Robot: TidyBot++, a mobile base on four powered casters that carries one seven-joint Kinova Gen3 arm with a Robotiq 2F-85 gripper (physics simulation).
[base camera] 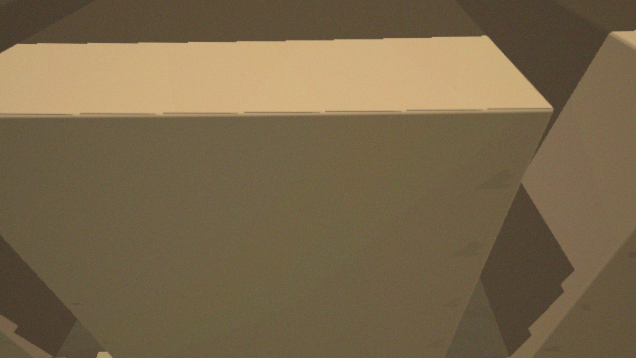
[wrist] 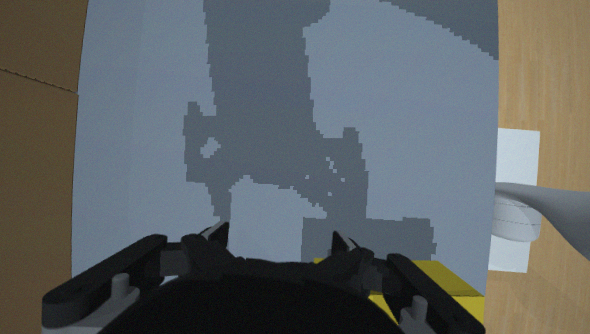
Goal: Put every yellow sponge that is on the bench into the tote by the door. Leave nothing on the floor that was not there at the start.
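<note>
My gripper (wrist: pixel 280 238) is open, with nothing between its fingertips, in the lower middle of the wrist view. It is above a blue-grey surface (wrist: pixel 405 125), which looks like the bench top and carries the arm's shadow. A yellow sponge (wrist: pixel 452 277) shows at the lower right of the wrist view, partly hidden behind the right finger and the gripper body. It is not between the fingertips. The tote does not show in either view.
In the base camera view a large block with a pale top (base camera: pixel 280 75) fills the middle; another block (base camera: pixel 585 150) stands at the right. In the wrist view a brown surface (wrist: pixel 35 175) borders the left side. Wooden floor (wrist: pixel 550 65) and a white rectangular thing (wrist: pixel 517 155) are at the right.
</note>
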